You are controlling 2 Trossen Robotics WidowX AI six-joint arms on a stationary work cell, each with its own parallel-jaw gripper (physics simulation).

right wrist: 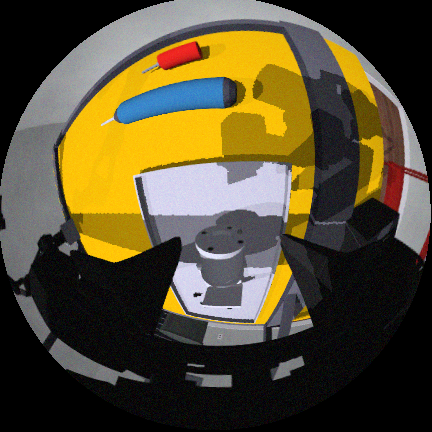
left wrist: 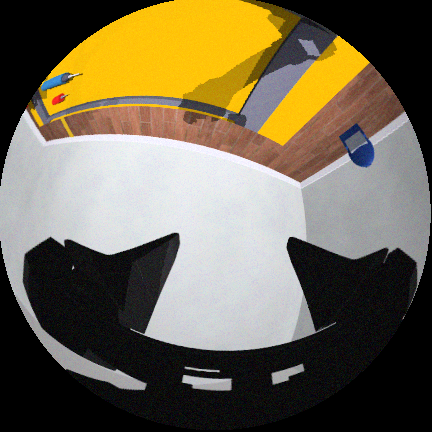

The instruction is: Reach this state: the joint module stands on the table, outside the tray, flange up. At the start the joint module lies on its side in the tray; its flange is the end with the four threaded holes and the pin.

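Frame: origin at the left arm's base, x back, y left, z down, level; metres.
Seen in the pictures: left gripper, fingertip midpoint: [left wrist: 235, 241]; right gripper, fingertip midpoint: [right wrist: 232, 241]; left arm's base, origin of the base link: [right wrist: 63, 235].
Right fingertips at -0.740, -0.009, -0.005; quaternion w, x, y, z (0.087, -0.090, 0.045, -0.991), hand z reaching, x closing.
Note:
Offsets run from my right fingertips to a thing's middle, as dx, dy, dz. Level surfaces: height alone.
The grey joint module @(+0.027, -0.052, +0.046) [right wrist: 222, 265] lies on its side in the white tray @(+0.065, -0.144, +0.074) [right wrist: 175, 195] in the right wrist view. Its flange, with the four holes, faces toward the top of that view, and a squarish dark part shows at its lower end. My right gripper [right wrist: 232, 241] is open. Its fingertips appear on either side of the module, with gaps to it; the exact distance is hard to tell. My left gripper [left wrist: 235, 241] is open and empty, away from the table, facing the pale wall. The module and tray do not show in the left wrist view.
A blue-handled tool @(+0.087, +0.173, +0.062) [left wrist: 59, 81] [right wrist: 172, 100] and a smaller red-handled tool @(+0.044, +0.246, +0.065) [left wrist: 58, 99] [right wrist: 180, 55] lie on the yellow table @(dz +0.082) [left wrist: 165, 45] [right wrist: 100, 165], beyond one tray edge. A raised grey border runs along the table. A blue object [left wrist: 357, 145] is near the wall.

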